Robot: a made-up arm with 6 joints.
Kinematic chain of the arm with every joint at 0, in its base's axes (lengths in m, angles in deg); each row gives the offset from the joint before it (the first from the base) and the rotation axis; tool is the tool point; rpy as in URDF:
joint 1: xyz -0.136 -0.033 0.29 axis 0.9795 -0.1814 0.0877
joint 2: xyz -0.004 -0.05 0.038 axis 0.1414 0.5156 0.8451
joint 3: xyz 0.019 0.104 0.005 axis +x
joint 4: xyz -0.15 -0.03 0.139 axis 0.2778 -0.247 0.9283
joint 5: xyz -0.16 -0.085 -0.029 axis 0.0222 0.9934 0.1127
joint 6: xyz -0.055 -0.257 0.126 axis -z
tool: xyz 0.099 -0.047 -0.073 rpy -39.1 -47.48 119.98
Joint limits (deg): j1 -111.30..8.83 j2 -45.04..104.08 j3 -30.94..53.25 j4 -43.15..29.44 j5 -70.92..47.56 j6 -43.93..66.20
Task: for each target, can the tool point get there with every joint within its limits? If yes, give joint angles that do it. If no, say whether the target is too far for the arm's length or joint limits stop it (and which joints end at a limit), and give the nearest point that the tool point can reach.
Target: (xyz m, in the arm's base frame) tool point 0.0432 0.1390 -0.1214
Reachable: no: joint limits stop it (at a limit: joint 1, joint 2, joint 4, joint 5) | nearest point 0.0519 -0.1252 0.0179 | short by 0.299 m
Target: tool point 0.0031 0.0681 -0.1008
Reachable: no: joint limits stop it (at a limit: joint 1, joint 2, joint 4, joint 5) | nearest point 0.0192 -0.1351 0.0024 | short by 0.228 m
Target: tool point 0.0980 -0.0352 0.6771
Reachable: yes | joints -57.50 60.44 -16.01 16.56 -33.85 -33.03
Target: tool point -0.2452 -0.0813 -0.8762
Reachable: no: too far | nearest point -0.3000 -0.1192 -0.1808 | short by 0.699 m
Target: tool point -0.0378 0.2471 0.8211
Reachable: yes | joints -75.97 49.65 -14.18 -21.67 -19.92 7.87
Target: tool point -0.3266 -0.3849 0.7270
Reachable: yes | joints -29.64 22.57 -2.56 2.89 -60.20 48.44
